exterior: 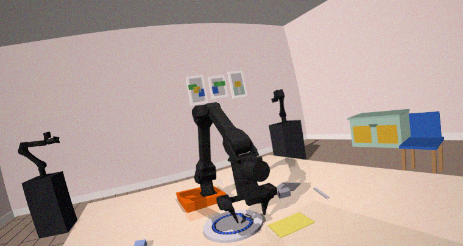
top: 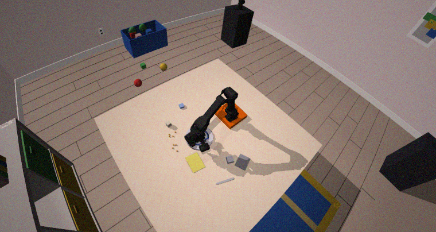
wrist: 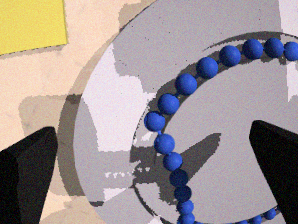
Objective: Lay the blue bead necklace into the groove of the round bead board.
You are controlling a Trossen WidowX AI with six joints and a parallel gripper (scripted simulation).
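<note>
Now: gripper tip 50 mm to the left of the round bead board, 40 mm past it and 10 mm above it. Round my gripper tip: yellow sheet: 90 mm to the left, 90 mm ahead, 20 mm below; small grey block: 210 mm to the left, 110 mm behind, 10 mm below; pale cube: 260 mm to the right, 100 mm ahead, 10 mm below.
</note>
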